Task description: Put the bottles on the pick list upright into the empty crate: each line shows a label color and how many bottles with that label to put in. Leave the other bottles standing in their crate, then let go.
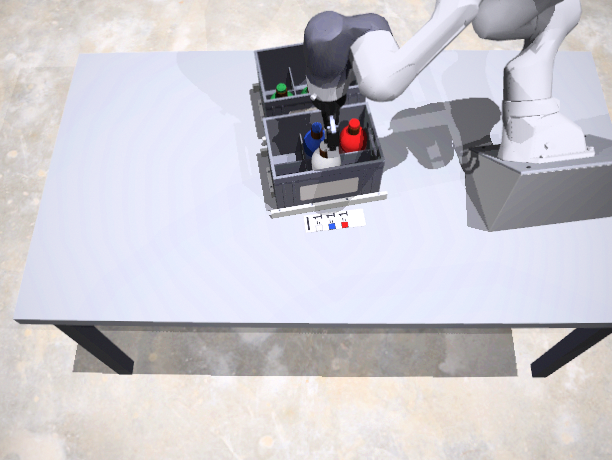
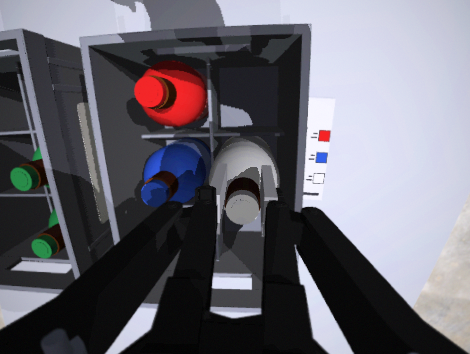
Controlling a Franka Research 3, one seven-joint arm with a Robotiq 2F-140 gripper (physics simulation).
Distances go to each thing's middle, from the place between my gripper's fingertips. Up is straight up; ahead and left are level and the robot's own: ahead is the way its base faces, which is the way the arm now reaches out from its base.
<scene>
I see the blue bottle (image 2: 172,173) 9 cm to the right of my hand, 9 cm below it and 3 cm ahead of it. The rest, counted from my hand: pick list (image 1: 349,218) 18 cm below, 10 cm to the left; then red bottle (image 1: 352,138) 9 cm to the right, 9 cm below, 6 cm behind; then pale rail (image 1: 371,197) 17 cm below, 6 cm to the left, 1 cm ahead.
</scene>
